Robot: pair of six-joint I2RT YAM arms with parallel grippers.
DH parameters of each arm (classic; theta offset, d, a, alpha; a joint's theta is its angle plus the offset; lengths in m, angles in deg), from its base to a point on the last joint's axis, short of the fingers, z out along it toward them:
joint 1: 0 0.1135 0.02 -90
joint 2: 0 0 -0.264 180
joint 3: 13.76 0 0.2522 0
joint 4: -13.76 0 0.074 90
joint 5: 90 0 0 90
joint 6: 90 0.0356 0 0
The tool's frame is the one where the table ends.
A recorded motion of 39 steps. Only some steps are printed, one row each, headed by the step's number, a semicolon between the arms.
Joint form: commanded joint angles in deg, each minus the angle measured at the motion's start. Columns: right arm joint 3, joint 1, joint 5, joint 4, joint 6, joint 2; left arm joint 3, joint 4, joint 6, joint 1, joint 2, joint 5.
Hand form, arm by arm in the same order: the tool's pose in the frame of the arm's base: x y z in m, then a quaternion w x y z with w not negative. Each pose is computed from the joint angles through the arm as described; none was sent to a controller.
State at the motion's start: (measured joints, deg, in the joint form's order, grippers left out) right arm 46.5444 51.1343 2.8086 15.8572 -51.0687 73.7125; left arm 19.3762 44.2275 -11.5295 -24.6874 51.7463 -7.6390
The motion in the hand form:
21: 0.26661 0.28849 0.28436 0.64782 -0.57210 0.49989 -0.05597; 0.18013 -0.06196 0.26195 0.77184 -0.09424 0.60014 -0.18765
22: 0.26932 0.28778 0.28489 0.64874 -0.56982 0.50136 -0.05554; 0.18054 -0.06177 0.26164 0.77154 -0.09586 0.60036 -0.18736
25: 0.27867 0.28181 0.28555 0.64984 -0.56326 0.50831 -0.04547; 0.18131 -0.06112 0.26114 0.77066 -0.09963 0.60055 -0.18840
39: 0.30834 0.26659 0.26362 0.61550 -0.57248 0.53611 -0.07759; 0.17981 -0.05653 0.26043 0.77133 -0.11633 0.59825 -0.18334
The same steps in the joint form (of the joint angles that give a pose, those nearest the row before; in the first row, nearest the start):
21: 17.55 -3.55 0.82 6.33 -2.16 21.47; -2.67 4.09 -6.39 2.63 -2.59 -9.06
22: 17.89 -3.93 0.59 6.37 -1.96 21.72; -2.68 4.18 -6.52 2.71 -2.44 -9.14
25: 18.48 -5.68 -1.30 6.26 -0.64 22.14; -2.68 4.29 -6.99 2.98 -2.22 -9.14
39: 19.48 -10.18 -1.58 4.29 -2.71 25.78; -3.11 3.67 -7.96 3.93 -3.24 -10.11

